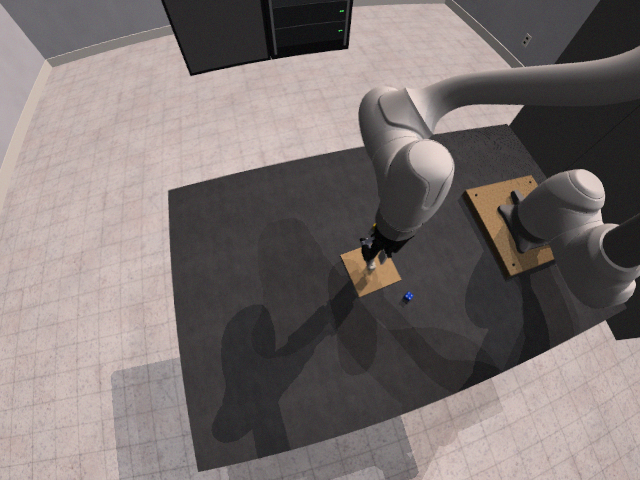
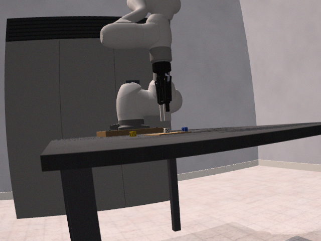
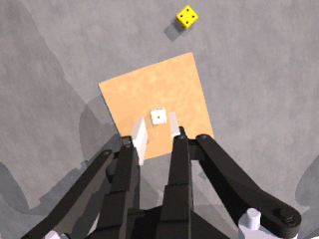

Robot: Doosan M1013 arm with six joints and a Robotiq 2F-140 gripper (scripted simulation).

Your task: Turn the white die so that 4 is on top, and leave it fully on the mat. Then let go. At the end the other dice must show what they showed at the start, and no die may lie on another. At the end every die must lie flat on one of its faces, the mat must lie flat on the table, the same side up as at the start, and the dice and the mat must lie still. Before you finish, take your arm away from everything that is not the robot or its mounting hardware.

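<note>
Right now my hand is 7 cm above the white die. From my hand the other things lie so: blue die: 11 cm to the left, 8 cm below, 8 cm behind; then tan mat: 8 cm below; then yellow die: 12 cm to the right, 8 cm below, 6 cm behind.
</note>
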